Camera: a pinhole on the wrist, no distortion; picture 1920 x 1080 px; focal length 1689.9 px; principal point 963.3 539.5 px. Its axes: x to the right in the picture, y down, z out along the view. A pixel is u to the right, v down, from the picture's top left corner.
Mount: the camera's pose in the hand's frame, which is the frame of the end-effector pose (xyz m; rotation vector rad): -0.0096 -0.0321 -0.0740 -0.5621 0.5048 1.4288
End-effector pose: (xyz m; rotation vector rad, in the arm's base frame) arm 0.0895 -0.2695 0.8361 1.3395 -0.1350 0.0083
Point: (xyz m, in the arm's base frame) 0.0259 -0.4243 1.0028
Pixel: 715 642
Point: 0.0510 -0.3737 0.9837
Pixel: 862 554
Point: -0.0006 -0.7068 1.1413
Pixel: 437 530
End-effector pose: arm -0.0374 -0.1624 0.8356 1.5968 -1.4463 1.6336
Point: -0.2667 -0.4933 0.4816
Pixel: 1404 988
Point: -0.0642 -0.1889 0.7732
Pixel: 999 931
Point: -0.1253 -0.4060 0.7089
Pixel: 1027 528
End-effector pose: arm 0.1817 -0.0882 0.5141 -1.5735 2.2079 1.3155
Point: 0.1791 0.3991 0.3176
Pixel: outside the picture
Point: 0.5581 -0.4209 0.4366
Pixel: behind the camera
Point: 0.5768 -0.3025 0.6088
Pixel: behind the camera
